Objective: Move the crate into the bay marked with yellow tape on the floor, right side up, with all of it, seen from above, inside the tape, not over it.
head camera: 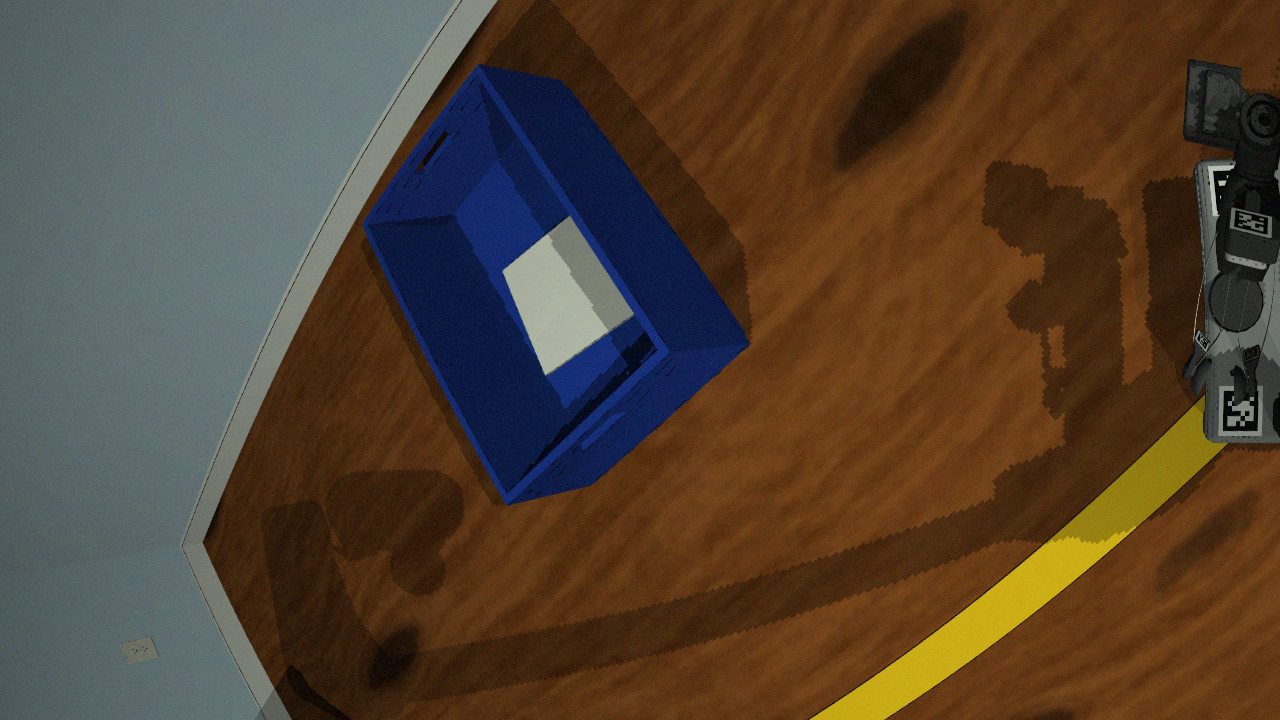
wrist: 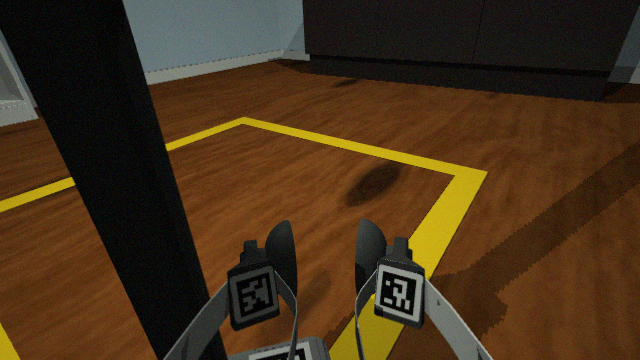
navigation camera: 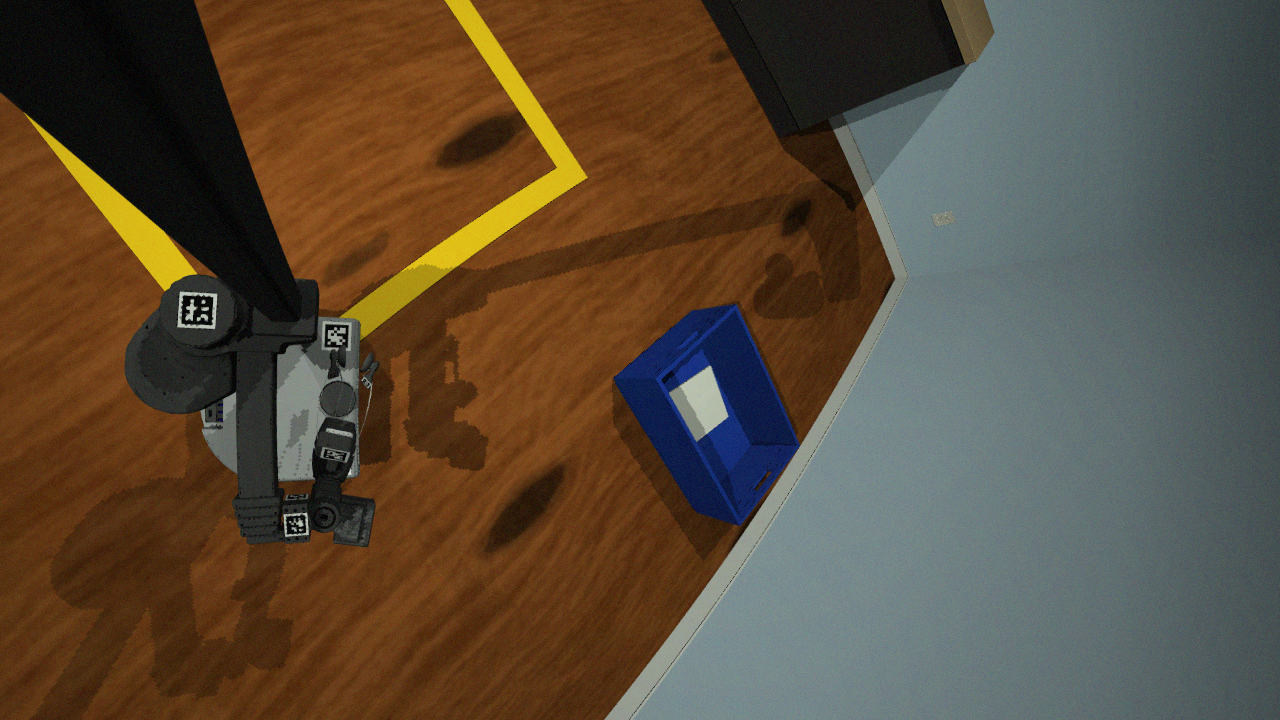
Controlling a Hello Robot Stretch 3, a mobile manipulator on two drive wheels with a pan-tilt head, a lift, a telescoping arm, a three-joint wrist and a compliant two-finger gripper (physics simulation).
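Where they show: gripper, fingertip midpoint: [head camera: 1215, 398] [wrist: 325, 245] [navigation camera: 357, 349]; robot's base, origin of the base link: [head camera: 1234, 300] [navigation camera: 335, 395].
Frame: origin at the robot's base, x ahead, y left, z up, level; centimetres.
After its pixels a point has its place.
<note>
A blue open-topped crate [head camera: 617, 214] {x 93.4, y -15.3, z 12.6 cm} [navigation camera: 666, 429] {x 89.8, y -10.4, z 13.1 cm} stands upright on the floor, outside the taped bay, one end close to the baseboard. A white block [head camera: 546, 295] {x 117.0, y -4.1, z 2.8 cm} [navigation camera: 700, 402] {x 113.3, y -3.4, z 2.7 cm} lies in it. Yellow tape [head camera: 1020, 591] {x 32.9, y 41.5, z 0.1 cm} [navigation camera: 474, 240] {x 33.7, y 41.7, z 0.1 cm} [wrist: 448, 210] {x 45.2, y 52.6, z 0.1 cm} marks the bay; a near corner is hidden by the robot's base. My gripper [head camera: 1219, 374] {x 3.5, y 9.7, z 33.8 cm} [navigation camera: 352, 364] {x 3.5, y 9.7, z 33.8 cm} [wrist: 325, 245] {x 3.5, y 9.7, z 33.8 cm} is open, with empty space between its fingertips. It hangs over the base, well apart from the crate. The crate does not show in the wrist view.
A blue wall [head camera: 179, 268] {x 190.5, y -16.1, z 43.3 cm} [navigation camera: 1029, 402] {x 204.3, y -4.2, z 89.5 cm} with a pale baseboard runs behind the crate. A dark cabinet [navigation camera: 841, 62] {x 151.5, y 126.5, z 45.4 cm} [wrist: 450, 35] {x 115.2, y 168.5, z 29.5 cm} stands beyond the bay. My base [navigation camera: 299, 402] {x -7.4, y -0.7, z 16.0 cm} overlaps the tape's near corner. The black mast [wrist: 125, 200] {x -6.5, y 11.6, z 37.4 cm} crosses the wrist view's left side.
</note>
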